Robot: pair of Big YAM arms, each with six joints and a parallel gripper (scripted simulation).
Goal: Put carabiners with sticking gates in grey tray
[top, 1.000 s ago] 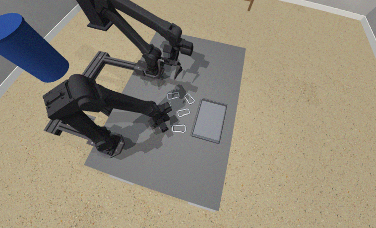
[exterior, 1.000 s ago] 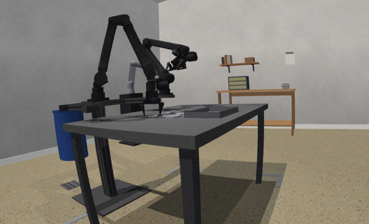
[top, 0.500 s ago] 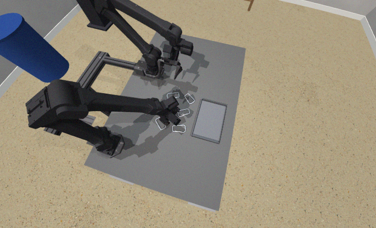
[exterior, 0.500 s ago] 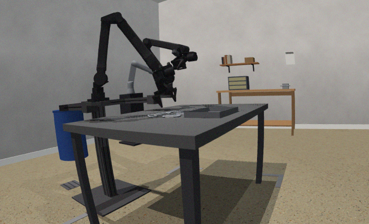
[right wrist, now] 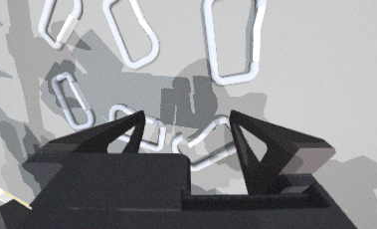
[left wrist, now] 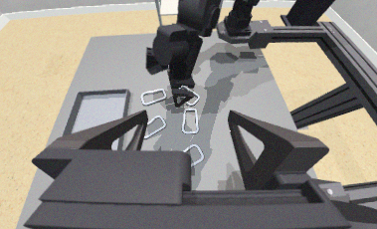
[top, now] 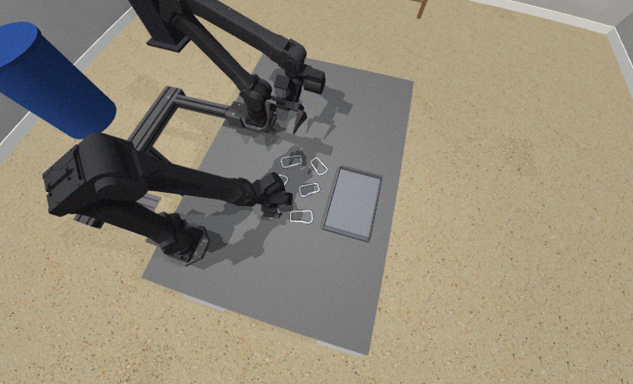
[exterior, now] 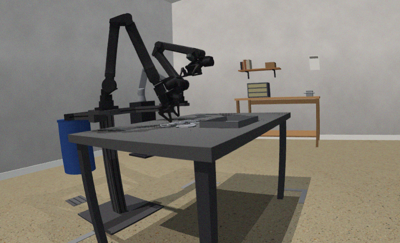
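Now: the grey tray 280 mm ahead of my right hand, 120 mm to the left of it and 40 mm below it.
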